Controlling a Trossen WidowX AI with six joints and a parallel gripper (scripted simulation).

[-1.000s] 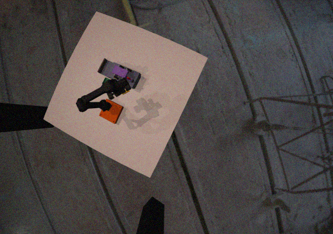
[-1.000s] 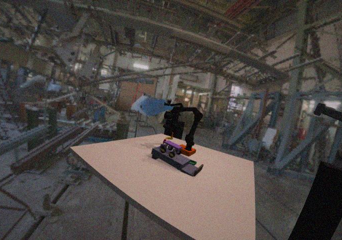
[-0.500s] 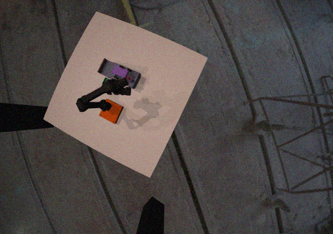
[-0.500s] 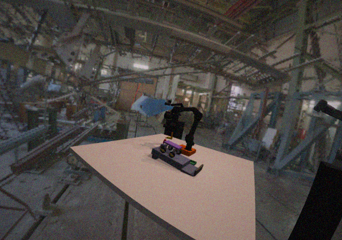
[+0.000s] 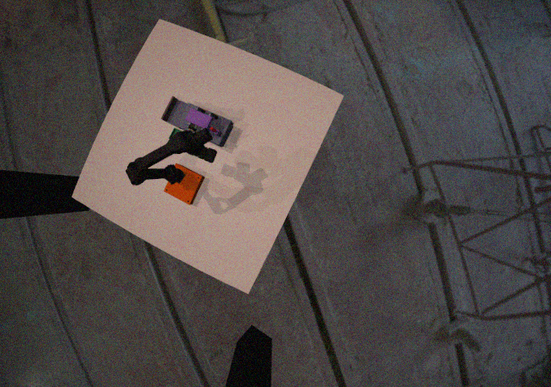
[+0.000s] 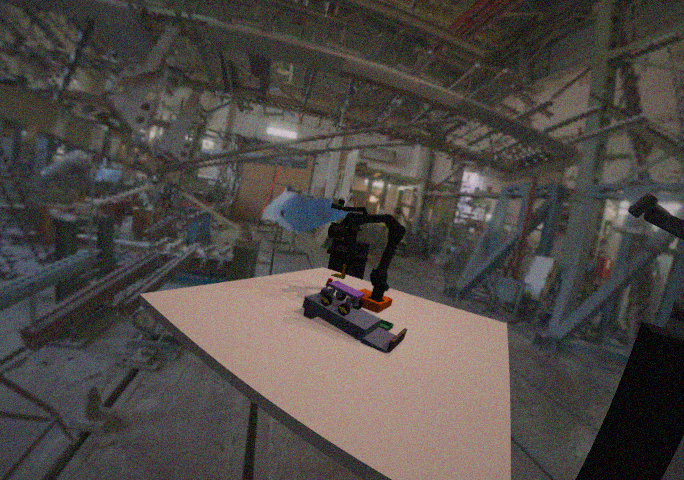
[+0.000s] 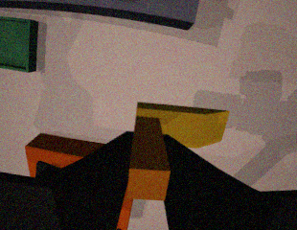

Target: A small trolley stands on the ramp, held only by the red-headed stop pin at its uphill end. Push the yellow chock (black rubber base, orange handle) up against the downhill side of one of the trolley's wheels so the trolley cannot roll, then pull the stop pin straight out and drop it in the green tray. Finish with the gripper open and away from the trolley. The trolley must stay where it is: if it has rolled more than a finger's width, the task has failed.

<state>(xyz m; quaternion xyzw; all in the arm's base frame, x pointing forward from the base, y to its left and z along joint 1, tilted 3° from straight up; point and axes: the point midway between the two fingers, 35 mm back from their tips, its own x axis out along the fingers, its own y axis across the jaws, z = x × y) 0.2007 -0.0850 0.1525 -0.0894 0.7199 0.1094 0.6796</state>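
The red-headed stop pin is 13 cm ahead of my gripper tip, 3 cm to the left of it and 5 cm below it. Round my gripper tip: grey-purple ramp (13 cm ahead, 14 cm to the left, 13 cm below); then trolley (13 cm ahead, 13 cm to the left, 6 cm below); then yellow chock (1 cm ahead, 2 cm to the right, 1 cm below).
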